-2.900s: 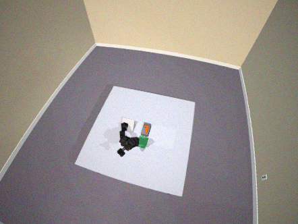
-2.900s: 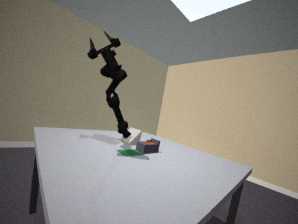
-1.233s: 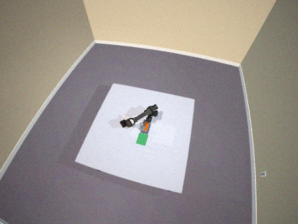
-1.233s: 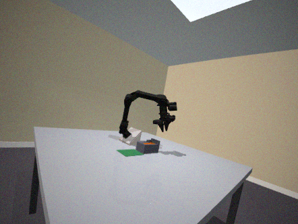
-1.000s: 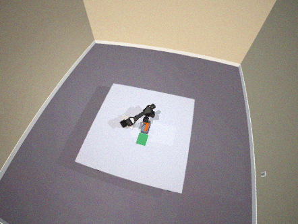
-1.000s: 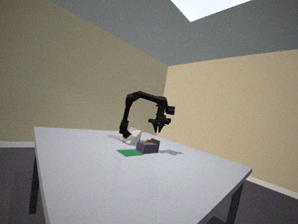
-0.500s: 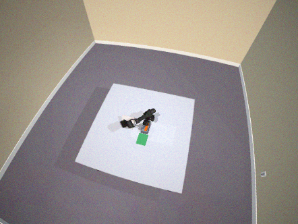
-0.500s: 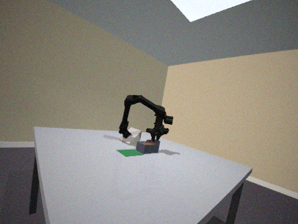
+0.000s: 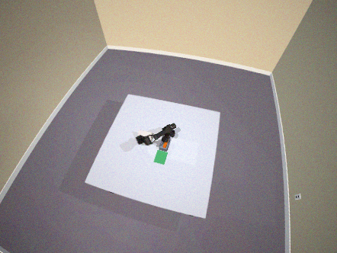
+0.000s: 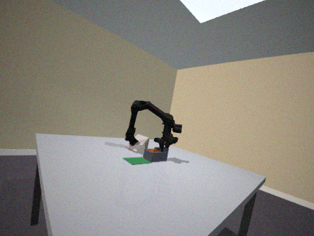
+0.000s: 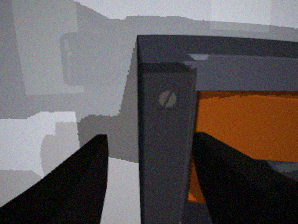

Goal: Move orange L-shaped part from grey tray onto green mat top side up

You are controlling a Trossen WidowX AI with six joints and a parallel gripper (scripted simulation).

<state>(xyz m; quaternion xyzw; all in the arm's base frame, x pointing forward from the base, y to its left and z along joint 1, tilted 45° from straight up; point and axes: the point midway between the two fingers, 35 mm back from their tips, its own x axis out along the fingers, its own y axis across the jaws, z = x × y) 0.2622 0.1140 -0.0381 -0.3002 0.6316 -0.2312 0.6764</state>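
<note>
Now: the orange L-shaped part 60 mm to the right of my gripper tip and 10 mm below it. Round my gripper tip: green mat 10 mm ahead, 230 mm to the right, 70 mm below.
</note>
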